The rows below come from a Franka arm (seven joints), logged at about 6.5 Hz.
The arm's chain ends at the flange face. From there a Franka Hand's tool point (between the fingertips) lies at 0.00 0.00 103.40 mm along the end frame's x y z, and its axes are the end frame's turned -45 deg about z.
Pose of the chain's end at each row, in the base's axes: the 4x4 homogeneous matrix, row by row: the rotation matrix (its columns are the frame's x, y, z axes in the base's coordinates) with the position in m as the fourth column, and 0 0 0 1 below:
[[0.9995 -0.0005 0.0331 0.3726], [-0.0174 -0.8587 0.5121 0.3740], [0.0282 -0.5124 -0.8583 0.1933], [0 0 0 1]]
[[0.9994 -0.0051 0.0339 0.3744], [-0.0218 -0.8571 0.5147 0.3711], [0.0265 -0.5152 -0.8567 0.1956], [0 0 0 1]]
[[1.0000 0.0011 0.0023 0.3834], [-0.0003 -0.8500 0.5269 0.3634], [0.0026 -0.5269 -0.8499 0.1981], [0 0 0 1]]
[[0.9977 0.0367 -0.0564 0.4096], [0.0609 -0.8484 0.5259 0.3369], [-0.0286 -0.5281 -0.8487 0.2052], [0 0 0 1]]
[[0.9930 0.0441 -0.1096 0.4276], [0.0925 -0.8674 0.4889 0.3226], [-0.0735 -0.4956 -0.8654 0.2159], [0 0 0 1]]
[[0.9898 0.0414 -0.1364 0.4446], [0.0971 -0.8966 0.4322 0.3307], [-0.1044 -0.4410 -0.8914 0.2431], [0 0 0 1]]
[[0.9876 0.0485 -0.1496 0.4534], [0.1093 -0.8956 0.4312 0.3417], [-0.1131 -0.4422 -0.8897 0.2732], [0 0 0 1]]
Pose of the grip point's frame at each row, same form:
[[0.7071 0.7064 0.0331 0.3760], [0.5949 -0.6195 0.5121 0.4270], [0.3823 -0.3424 -0.8583 0.1046], [0 0 0 1]]
[[0.7103 0.7031 0.0339 0.3779], [0.5906 -0.6215 0.5147 0.4243], [0.3830 -0.3456 -0.8567 0.1070], [0 0 0 1]]
[[0.7063 0.7079 0.0023 0.3836], [0.6008 -0.6013 0.5269 0.4179], [0.3744 -0.3707 -0.8499 0.1102], [0 0 0 1]]
[[0.6795 0.7314 -0.0564 0.4038], [0.6430 -0.5568 0.5259 0.3913], [0.3532 -0.3936 -0.8487 0.1174], [0 0 0 1]]
[[0.6710 0.7333 -0.1096 0.4163], [0.6788 -0.5479 0.4889 0.3732], [0.2985 -0.4024 -0.8654 0.1264], [0 0 0 1]]
[[0.6706 0.7292 -0.1364 0.4305], [0.7027 -0.5653 0.4322 0.3754], [0.2380 -0.3857 -0.8914 0.1509], [0 0 0 1]]
[[0.6640 0.7326 -0.1496 0.4379], [0.7106 -0.5560 0.4312 0.3863], [0.2327 -0.3927 -0.8897 0.1812], [0 0 0 1]]

